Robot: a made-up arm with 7 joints. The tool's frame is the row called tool. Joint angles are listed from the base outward.
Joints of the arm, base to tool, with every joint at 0 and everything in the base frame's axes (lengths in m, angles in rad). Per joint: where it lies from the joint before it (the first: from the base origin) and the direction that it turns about. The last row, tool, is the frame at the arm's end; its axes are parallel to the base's.
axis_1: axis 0 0.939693 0.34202 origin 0.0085 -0.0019 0.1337
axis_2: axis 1 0 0 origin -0.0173 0.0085 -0.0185
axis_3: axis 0 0 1 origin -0.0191 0.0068 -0.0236
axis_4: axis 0 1 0 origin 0.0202 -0.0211 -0.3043
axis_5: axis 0 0 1 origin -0.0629 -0.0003 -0.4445
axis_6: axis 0 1 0 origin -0.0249 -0.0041 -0.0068
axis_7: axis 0 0 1 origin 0.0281 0.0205 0.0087
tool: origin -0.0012 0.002 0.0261
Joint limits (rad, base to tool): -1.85..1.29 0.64..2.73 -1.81..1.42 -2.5..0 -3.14..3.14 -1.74..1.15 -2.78..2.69
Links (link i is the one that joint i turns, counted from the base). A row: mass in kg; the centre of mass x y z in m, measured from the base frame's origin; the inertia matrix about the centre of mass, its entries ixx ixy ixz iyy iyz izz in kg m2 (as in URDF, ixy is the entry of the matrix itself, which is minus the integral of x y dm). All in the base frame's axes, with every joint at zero. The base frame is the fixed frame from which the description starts. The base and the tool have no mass.
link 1: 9.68; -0.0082 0.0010 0.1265; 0.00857 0 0 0.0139 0.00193 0.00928
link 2: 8.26; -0.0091 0.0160 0.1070; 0.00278 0 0 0.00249 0 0.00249
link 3: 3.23; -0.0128 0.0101 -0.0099; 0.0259 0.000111 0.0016 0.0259 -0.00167 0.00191
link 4: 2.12; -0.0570 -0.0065 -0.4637; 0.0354 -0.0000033 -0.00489 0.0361 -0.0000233 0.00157
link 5: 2.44; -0.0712 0.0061 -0.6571; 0.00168 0 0 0.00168 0 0.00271
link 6: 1.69; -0.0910 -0.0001 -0.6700; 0.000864 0 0 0.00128 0 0.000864
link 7: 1.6; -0.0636 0.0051 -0.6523; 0.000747 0 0 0.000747 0 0.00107
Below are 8 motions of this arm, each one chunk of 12 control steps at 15 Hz.
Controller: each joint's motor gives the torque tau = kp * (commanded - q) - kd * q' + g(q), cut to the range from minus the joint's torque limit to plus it. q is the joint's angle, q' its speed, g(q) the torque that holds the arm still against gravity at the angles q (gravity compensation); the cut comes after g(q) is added. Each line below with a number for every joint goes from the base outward.
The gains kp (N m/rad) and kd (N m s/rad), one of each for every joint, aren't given. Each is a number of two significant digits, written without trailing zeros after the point. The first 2 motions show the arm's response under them.
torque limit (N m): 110 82 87 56 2.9 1.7 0.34
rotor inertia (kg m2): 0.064 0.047 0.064 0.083 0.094 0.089 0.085
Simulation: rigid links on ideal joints. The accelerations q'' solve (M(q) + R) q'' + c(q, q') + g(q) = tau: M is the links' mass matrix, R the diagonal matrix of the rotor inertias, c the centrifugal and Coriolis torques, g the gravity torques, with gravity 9.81 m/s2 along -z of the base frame. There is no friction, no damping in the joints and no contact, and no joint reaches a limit. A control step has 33 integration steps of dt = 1/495 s. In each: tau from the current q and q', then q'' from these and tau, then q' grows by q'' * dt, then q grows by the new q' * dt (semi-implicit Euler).
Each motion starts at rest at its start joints. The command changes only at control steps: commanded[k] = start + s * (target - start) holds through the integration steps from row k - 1 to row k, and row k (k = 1, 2, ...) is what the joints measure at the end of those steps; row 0 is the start. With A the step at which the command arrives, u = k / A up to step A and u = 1 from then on. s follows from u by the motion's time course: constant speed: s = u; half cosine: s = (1 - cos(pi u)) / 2; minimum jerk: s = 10 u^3 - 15 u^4 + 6 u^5; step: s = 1 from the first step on.
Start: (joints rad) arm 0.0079 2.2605 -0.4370 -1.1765 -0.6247 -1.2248 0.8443
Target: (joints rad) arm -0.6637 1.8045 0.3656 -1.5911 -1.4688 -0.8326 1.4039
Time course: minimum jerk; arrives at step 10
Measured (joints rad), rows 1 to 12:
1: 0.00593 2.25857 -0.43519 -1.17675 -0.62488 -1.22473 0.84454
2: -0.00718 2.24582 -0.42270 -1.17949 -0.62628 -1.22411 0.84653
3: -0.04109 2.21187 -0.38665 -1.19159 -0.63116 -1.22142 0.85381
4: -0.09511 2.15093 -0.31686 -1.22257 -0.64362 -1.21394 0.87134
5: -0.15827 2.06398 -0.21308 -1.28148 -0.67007 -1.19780 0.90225
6: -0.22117 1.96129 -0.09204 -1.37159 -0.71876 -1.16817 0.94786
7: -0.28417 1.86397 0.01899 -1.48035 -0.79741 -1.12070 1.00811
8: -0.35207 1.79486 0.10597 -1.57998 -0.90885 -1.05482 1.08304
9: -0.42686 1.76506 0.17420 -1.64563 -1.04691 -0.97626 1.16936
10: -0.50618 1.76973 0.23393 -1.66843 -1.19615 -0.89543 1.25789
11: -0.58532 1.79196 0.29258 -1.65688 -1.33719 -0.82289 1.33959
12: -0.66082 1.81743 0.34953 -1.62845 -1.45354 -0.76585 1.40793
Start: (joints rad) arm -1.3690 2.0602 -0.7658 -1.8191 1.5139 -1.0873 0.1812
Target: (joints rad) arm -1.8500 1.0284 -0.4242 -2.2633 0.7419 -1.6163 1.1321
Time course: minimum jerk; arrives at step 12
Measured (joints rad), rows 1 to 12:
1: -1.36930 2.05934 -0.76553 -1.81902 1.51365 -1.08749 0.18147
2: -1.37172 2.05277 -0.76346 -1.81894 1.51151 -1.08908 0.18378
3: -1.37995 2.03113 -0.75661 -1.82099 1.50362 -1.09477 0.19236
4: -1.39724 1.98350 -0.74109 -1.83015 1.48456 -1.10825 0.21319
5: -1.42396 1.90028 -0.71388 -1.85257 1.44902 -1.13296 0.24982
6: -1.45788 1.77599 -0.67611 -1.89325 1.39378 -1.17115 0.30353
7: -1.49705 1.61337 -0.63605 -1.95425 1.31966 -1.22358 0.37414
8: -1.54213 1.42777 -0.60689 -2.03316 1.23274 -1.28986 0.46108
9: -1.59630 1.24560 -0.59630 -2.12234 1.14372 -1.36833 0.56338
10: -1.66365 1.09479 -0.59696 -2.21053 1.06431 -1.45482 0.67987
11: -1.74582 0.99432 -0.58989 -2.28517 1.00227 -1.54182 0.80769
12: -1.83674 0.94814 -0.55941 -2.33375 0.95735 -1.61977 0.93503
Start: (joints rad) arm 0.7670 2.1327 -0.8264 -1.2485 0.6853 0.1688 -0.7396
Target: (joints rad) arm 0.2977 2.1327 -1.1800 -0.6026 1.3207 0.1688 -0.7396
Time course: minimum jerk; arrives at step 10
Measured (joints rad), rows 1 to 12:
1: 0.76507 2.13177 -0.82723 -1.24705 0.68534 0.16873 -0.73959
2: 0.75242 2.12578 -0.83307 -1.23670 0.68591 0.16830 -0.73951
3: 0.71936 2.11098 -0.85024 -1.20579 0.68919 0.16746 -0.73919
4: 0.66259 2.08826 -0.88407 -1.14485 0.69955 0.16674 -0.73847
5: 0.58733 2.06314 -0.93576 -1.05201 0.72283 0.16733 -0.73734
6: 0.50635 2.04356 -1.00091 -0.93645 0.76457 0.17065 -0.73605
7: 0.43586 2.03711 -1.07061 -0.81665 0.82776 0.17751 -0.73498
8: 0.38739 2.04817 -1.13385 -0.71235 0.91114 0.18719 -0.73457
9: 0.36001 2.07664 -1.17986 -0.63639 1.00864 0.19770 -0.73523
10: 0.34135 2.11814 -1.20065 -0.59119 1.11001 0.20675 -0.73700
11: 0.32160 2.16390 -1.19727 -0.56841 1.20334 0.21251 -0.73924
12: 0.30593 2.20514 -1.18359 -0.55733 1.27982 0.21383 -0.74094

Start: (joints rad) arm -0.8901 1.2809 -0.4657 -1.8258 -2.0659 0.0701 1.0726
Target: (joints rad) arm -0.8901 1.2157 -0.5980 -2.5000 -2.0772 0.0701 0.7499
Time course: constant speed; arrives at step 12
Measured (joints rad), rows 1 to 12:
1: -0.88650 1.28632 -0.46620 -1.83814 -2.06597 0.07085 1.07087
2: -0.87847 1.29449 -0.46722 -1.87088 -2.06612 0.07171 1.06499
3: -0.87163 1.29847 -0.47206 -1.92009 -2.06619 0.07147 1.05382
4: -0.87019 1.29407 -0.48316 -1.97990 -2.06633 0.07007 1.03716
5: -0.87434 1.28152 -0.50010 -2.04578 -2.06691 0.06852 1.01554
6: -0.88154 1.26427 -0.52027 -2.11443 -2.06825 0.06807 0.98989
7: -0.88885 1.24662 -0.54032 -2.18315 -2.07045 0.06948 0.96129
8: -0.89437 1.23201 -0.55754 -2.24962 -2.07327 0.07271 0.93083
9: -0.89756 1.22201 -0.57067 -2.31215 -2.07627 0.07709 0.89942
10: -0.89889 1.21639 -0.58001 -2.37005 -2.07893 0.08164 0.86774
11: -0.89919 1.21369 -0.58702 -2.42383 -2.08089 0.08546 0.83627
12: -0.89907 1.21212 -0.59351 -2.47504 -2.08206 0.08799 0.80528

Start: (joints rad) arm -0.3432 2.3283 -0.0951 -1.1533 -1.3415 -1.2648 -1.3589
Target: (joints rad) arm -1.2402 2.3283 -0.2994 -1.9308 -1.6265 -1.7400 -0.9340
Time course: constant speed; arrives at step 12
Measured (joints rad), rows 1 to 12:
1: -0.37566 2.32389 -0.11194 -1.17630 -1.34074 -1.26650 -1.35698
2: -0.43335 2.31549 -0.13672 -1.22306 -1.34051 -1.27218 -1.35005
3: -0.49644 2.30880 -0.16039 -1.28414 -1.34274 -1.28325 -1.33642
4: -0.55794 2.30563 -0.17979 -1.35402 -1.34943 -1.30049 -1.31564
5: -0.61876 2.30512 -0.19528 -1.42867 -1.36215 -1.32417 -1.28821
6: -0.68172 2.30597 -0.20865 -1.50426 -1.38156 -1.35406 -1.25516
7: -0.74897 2.30742 -0.22160 -1.57764 -1.40725 -1.38954 -1.21779
8: -0.82136 2.30926 -0.23507 -1.64706 -1.43779 -1.42972 -1.17744
9: -0.89867 2.31162 -0.24910 -1.71230 -1.47113 -1.47359 -1.13536
10: -0.98002 2.31459 -0.26318 -1.77431 -1.50506 -1.52010 -1.09260
11: -1.06431 2.31811 -0.27673 -1.83460 -1.53768 -1.56827 -1.05003
12: -1.15043 2.32195 -0.28932 -1.89466 -1.56762 -1.61723 -1.00826

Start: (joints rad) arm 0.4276 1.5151 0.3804 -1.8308 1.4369 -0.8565 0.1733
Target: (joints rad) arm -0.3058 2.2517 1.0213 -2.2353 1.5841 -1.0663 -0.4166
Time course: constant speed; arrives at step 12
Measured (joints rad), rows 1 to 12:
1: 0.43763 1.52707 0.38601 -1.83590 1.43857 -0.85890 0.17079
2: 0.45007 1.55229 0.39995 -1.85032 1.44386 -0.86669 0.16186
3: 0.45064 1.58821 0.42093 -1.87338 1.45386 -0.88106 0.14411
4: 0.43111 1.63436 0.44932 -1.90306 1.46887 -0.90161 0.11655
5: 0.38937 1.69101 0.48738 -1.93677 1.48814 -0.92662 0.07936
6: 0.32701 1.75774 0.53764 -1.97149 1.50976 -0.95360 0.03365
7: 0.24728 1.83275 0.60124 -2.00446 1.53086 -0.97977 -0.01891
8: 0.15383 1.91288 0.67689 -2.03412 1.54813 -1.00263 -0.07634
9: 0.05022 1.99425 0.76112 -2.06085 1.55860 -1.02034 -0.13663
10: -0.06016 2.07316 0.84935 -2.08663 1.56054 -1.03204 -0.19797
11: -0.17392 2.14697 0.93729 -2.11388 1.55385 -1.03793 -0.25886
12: -0.28750 2.21448 1.02178 -2.14432 1.54000 -1.03912 -0.31820

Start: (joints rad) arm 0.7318 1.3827 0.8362 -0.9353 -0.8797 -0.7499 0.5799
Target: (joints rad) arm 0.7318 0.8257 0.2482 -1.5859 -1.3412 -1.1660 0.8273
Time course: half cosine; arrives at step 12
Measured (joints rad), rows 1 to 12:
1: 0.73348 1.38087 0.83620 -0.93943 -0.87943 -0.75047 0.58013
2: 0.73868 1.37356 0.83324 -0.95589 -0.87866 -0.75353 0.58138
3: 0.74515 1.35744 0.82084 -0.99051 -0.87834 -0.76180 0.58496
4: 0.74796 1.33014 0.79333 -1.04454 -0.88087 -0.77754 0.59227
5: 0.74340 1.29038 0.74804 -1.11522 -0.88943 -0.80185 0.60447
6: 0.73093 1.23792 0.68541 -1.19702 -0.90698 -0.83460 0.62223
7: 0.71299 1.17350 0.60808 -1.28307 -0.93538 -0.87462 0.64555
8: 0.69382 1.09913 0.51995 -1.36652 -0.97502 -0.91990 0.67373
9: 0.67799 1.01867 0.42575 -1.44168 -1.02486 -0.96764 0.70539
10: 0.66902 0.93774 0.33114 -1.50459 -1.08292 -1.01444 0.73864
11: 0.66849 0.86315 0.24291 -1.55292 -1.14685 -1.05642 0.77129
12: 0.67577 0.80181 0.16873 -1.58507 -1.21430 -1.08977 0.80105

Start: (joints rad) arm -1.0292 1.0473 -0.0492 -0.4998 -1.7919 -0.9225 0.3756
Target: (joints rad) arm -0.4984 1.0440 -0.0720 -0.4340 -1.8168 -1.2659 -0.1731
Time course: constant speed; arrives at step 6
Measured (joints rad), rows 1 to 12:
1: -1.02444 1.04797 -0.04984 -0.50303 -1.79222 -0.92508 0.37085
2: -1.01172 1.04928 -0.05094 -0.50711 -1.79366 -0.93437 0.35411
3: -0.98875 1.05096 -0.05233 -0.50941 -1.79662 -0.95290 0.32161
4: -0.95320 1.05268 -0.05410 -0.50872 -1.80113 -0.98172 0.27210
5: -0.90334 1.05389 -0.05645 -0.50451 -1.80699 -1.02067 0.20563
6: -0.83835 1.05377 -0.05966 -0.49666 -1.81393 -1.06867 0.12323
7: -0.76314 1.05078 -0.06339 -0.48220 -1.82127 -1.12136 0.03190
8: -0.68181 1.04455 -0.06775 -0.46420 -1.82781 -1.17250 -0.05742
9: -0.59815 1.03546 -0.07260 -0.44597 -1.83282 -1.21748 -0.13655
10: -0.51648 1.02449 -0.07751 -0.42915 -1.83604 -1.25338 -0.20035
11: -0.44072 1.01309 -0.08201 -0.41453 -1.83750 -1.27878 -0.24743
12: -0.37404 1.00286 -0.08566 -0.40247 -1.83741 -1.29365 -0.27780

